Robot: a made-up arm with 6 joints.
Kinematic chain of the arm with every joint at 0, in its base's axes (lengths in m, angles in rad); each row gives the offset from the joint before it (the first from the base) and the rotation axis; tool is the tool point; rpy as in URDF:
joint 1: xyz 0 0 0.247 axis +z
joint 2: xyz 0 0 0 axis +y
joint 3: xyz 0.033 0 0.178 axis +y
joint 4: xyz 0.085 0 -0.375 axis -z
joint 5: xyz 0 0 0 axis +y
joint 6: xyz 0.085 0 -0.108 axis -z
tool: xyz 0 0 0 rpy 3.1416 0 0
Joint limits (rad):
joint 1: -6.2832..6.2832
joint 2: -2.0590..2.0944
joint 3: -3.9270..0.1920
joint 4: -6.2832..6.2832
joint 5: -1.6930..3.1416
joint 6: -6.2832..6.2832
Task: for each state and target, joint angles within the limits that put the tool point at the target. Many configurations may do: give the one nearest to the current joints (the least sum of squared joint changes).
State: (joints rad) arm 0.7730 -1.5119 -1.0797 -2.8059 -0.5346 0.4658
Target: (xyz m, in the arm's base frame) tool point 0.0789 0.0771 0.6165
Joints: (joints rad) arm 0.6077 -1.4777 -1.0376 -2.9985 -0.5301 0.4658
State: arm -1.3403 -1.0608 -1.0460 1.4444 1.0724 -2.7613
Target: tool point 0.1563 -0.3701 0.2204
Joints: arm -1.3067 -0.5794 -0.4509 1.3842 1.0804 -2.7613
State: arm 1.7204 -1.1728 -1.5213 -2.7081 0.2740 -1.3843
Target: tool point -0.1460 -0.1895 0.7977
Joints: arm 1.0752 -1.4222 -1.7898 -2.5315 0.1587 -1.3843
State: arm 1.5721 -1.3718 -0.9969 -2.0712 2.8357 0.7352
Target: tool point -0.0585 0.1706 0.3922
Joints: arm 2.3286 -0.9862 -0.2114 -2.0665 3.1416 0.7352
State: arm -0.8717 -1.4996 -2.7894 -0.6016 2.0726 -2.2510
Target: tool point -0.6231 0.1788 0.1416
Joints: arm -0.3811 -1.8680 -2.9953 -0.7470 1.4489 -2.2510
